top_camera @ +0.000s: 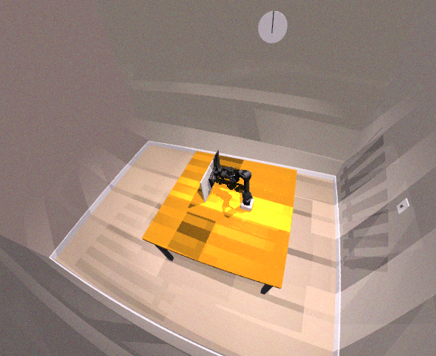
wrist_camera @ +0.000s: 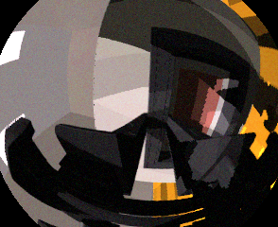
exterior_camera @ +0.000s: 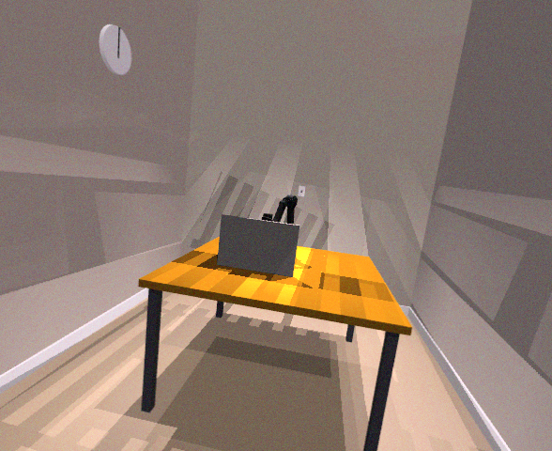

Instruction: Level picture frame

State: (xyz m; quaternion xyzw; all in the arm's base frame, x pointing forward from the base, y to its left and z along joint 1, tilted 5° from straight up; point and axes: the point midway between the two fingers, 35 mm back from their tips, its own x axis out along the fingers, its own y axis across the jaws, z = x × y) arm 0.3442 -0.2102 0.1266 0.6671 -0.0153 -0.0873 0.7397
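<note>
Right now the dark picture frame is 10 mm ahead of my gripper tip, 10 mm to the right of it and 50 mm below it. The rest, counted from my gripper tip: grey wall panel 20 mm ahead, 10 mm to the right, 70 mm below.
</note>
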